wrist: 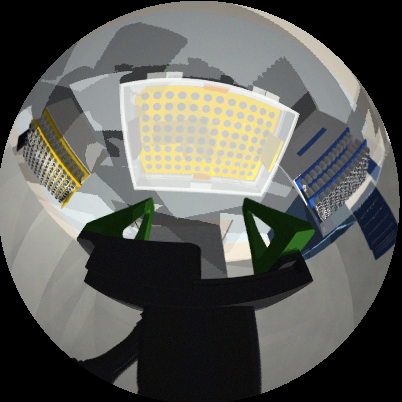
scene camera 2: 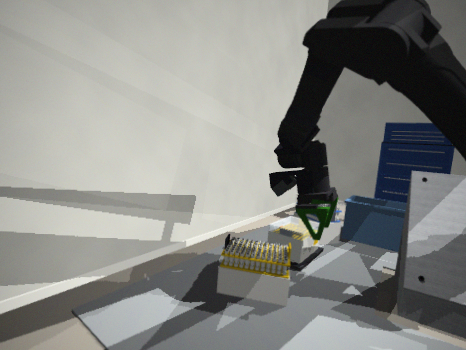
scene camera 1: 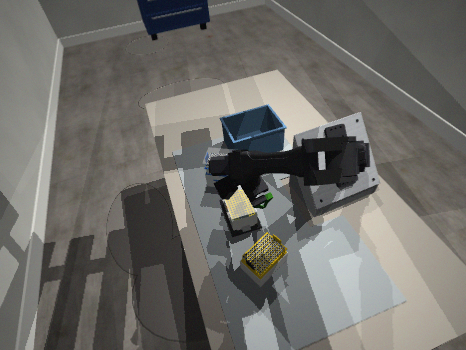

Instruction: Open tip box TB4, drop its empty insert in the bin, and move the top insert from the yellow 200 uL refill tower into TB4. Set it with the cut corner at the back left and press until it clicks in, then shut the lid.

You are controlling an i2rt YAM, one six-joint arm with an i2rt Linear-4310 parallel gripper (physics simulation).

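Observation:
Tip box TB4 point(scene camera 1: 240, 206) point(scene camera 2: 300, 245) point(wrist: 200, 135) stands upright on a dark base. Its clear lid is shut, and the yellow insert with its grid of holes shows through it. The yellow refill tower point(scene camera 1: 265, 256) point(scene camera 2: 254, 287) point(wrist: 55, 157) stands apart from the box, with tip-filled yellow inserts on top. The blue bin point(scene camera 1: 254, 144) point(scene camera 2: 375, 225) stands on the other side of TB4. My gripper point(scene camera 1: 264, 201) point(scene camera 2: 321, 233) point(wrist: 197, 202) has its green fingers wide open and empty, above and beside one long edge of TB4. In scene camera 1 the arm hides part of the gripper.
A blue refill tower point(scene camera 1: 215, 154) point(wrist: 335, 175) stands between TB4 and the wall side of the bin, partly under the arm in scene camera 1. The metal robot base point(scene camera 1: 345, 197) point(scene camera 2: 435, 240) stands at the table's side. A blue cabinet point(scene camera 1: 175, 17) point(scene camera 2: 412, 167) stands beyond the table.

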